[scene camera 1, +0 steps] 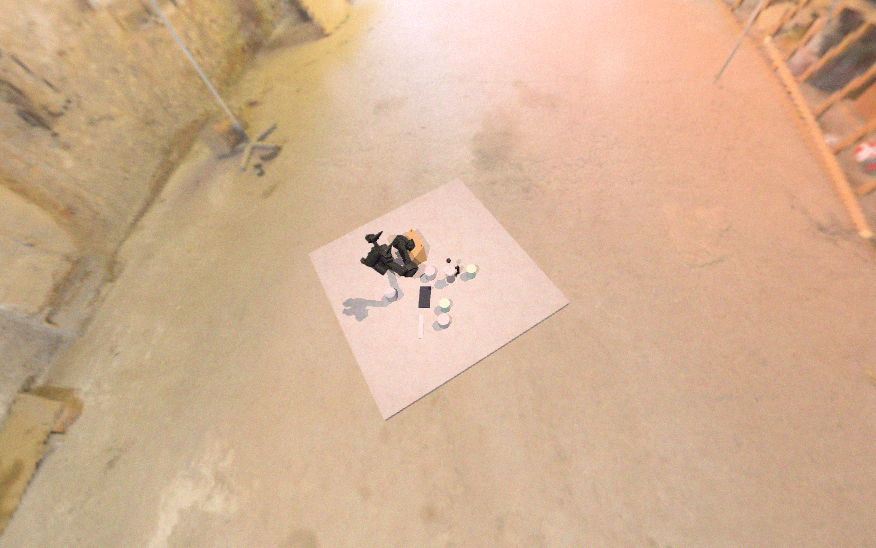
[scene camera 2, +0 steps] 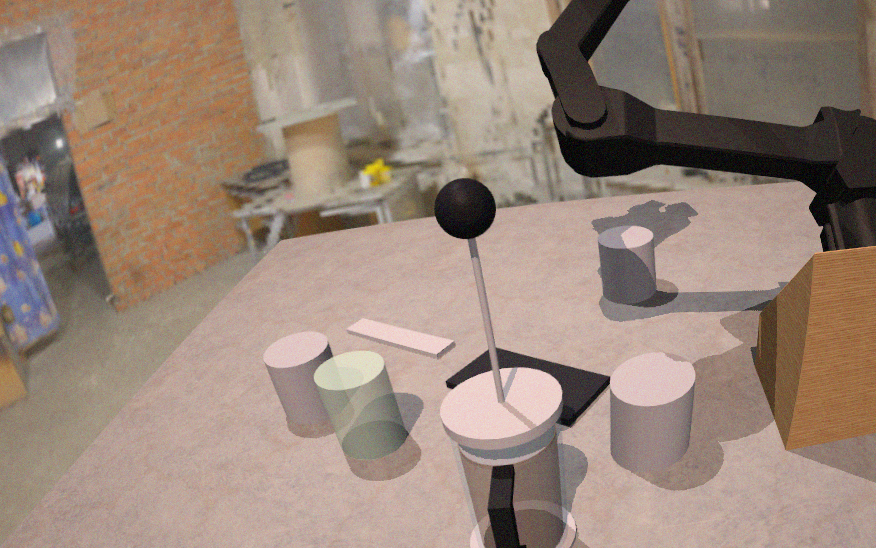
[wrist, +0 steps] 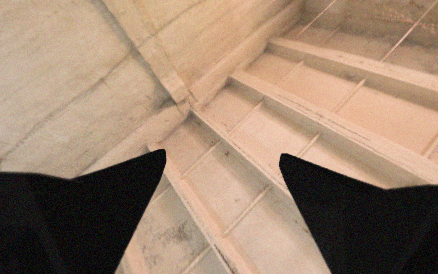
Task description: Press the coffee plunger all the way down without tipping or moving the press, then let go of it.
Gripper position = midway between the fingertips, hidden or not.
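Note:
Scene camera 2 gives me a pale green cylinder (scene camera 2: 355,388), a coffee press (scene camera 2: 504,425) and a white flat bar (scene camera 2: 432,346). My gripper (wrist: 223,157) is open and holds nothing; the press is out of frame in the wrist view, and the bar is out of frame in the wrist view as well.

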